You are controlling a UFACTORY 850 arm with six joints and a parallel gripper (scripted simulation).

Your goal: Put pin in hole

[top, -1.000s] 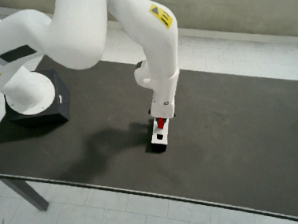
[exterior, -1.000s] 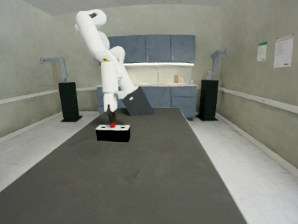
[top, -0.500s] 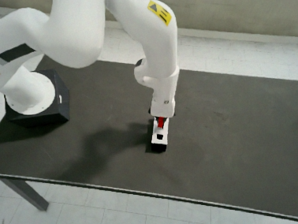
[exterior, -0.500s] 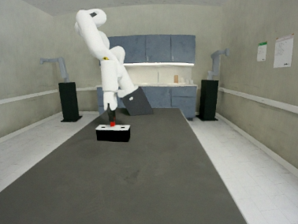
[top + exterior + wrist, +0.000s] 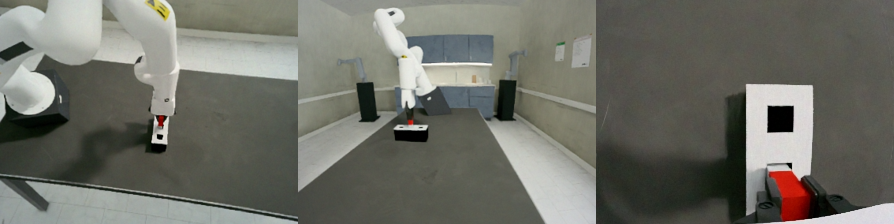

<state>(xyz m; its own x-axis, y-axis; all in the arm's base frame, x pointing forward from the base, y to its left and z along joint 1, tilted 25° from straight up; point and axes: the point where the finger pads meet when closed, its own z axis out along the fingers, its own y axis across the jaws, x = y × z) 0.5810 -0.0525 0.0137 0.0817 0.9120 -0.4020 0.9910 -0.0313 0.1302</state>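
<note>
My gripper is now 11 cm above the block. Also, from my hand: pin (2 cm below).
</note>
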